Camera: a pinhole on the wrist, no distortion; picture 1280 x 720 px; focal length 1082.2 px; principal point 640.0 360.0 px. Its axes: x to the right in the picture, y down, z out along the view. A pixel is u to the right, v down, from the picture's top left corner.
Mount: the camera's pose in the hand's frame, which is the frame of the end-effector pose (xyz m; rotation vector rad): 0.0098 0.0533 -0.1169 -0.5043 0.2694 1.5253
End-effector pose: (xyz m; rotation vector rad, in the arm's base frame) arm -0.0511 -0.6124 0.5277 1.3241 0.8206 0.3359
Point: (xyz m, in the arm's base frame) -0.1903 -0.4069 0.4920
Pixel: behind the camera
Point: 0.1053 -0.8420 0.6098
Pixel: 69.5 425.5
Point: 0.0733 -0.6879 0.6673
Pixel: 453.4 280.0
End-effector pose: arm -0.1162 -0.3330 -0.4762 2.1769 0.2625 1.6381
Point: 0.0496 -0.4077 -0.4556
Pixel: 88.3 54.5
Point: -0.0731 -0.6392 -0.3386
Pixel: 1213.1 206.1
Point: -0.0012 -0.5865 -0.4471
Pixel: 727.0 367.3
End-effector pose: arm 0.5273 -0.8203 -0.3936 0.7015 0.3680 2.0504
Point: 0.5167 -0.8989 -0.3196
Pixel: 307.5 488.2
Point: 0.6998 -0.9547 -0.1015
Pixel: 207.9 432.3
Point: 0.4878 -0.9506 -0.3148
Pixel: 619.6 648.9
